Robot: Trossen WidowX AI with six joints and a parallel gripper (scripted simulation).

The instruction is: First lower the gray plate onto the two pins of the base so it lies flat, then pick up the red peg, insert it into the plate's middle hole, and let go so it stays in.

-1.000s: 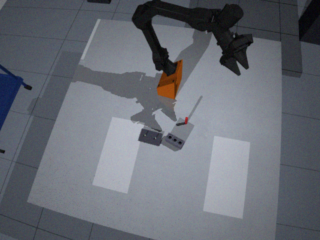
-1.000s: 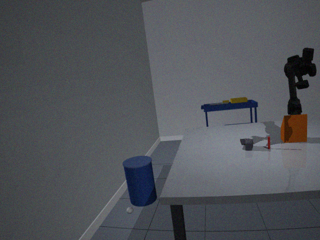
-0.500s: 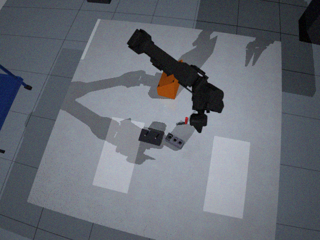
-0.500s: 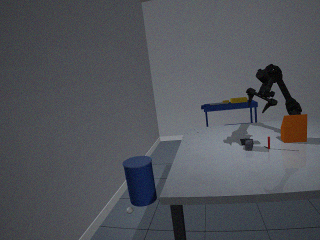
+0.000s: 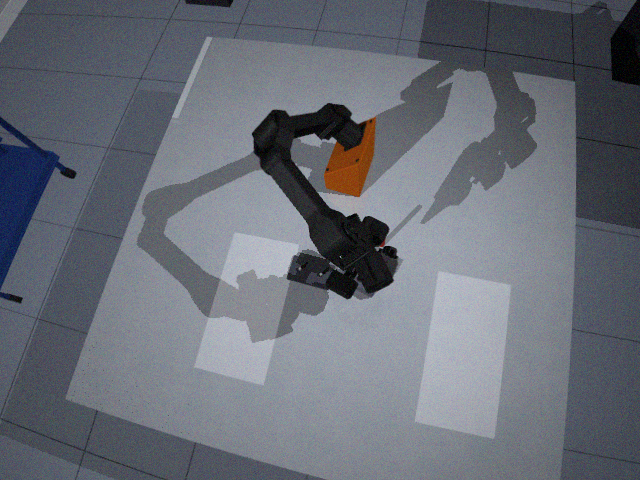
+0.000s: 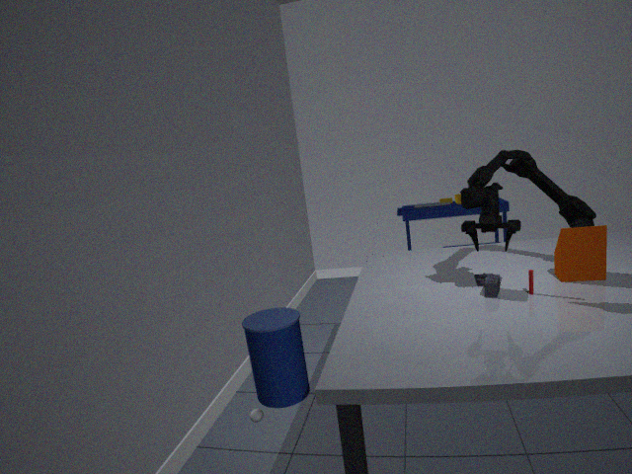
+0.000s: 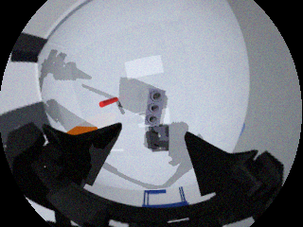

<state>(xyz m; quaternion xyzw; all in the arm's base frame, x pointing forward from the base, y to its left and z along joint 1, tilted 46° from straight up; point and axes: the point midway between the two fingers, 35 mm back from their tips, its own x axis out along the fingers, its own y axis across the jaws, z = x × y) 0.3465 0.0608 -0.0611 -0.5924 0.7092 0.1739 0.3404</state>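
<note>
Right now my gripper tip is 11 cm above the gray plate. Round my gripper tip: red peg 12 cm behind, 10 cm below, 4 cm to the left; then dark base 14 cm below, 13 cm to the right, 1 cm ahead.
</note>
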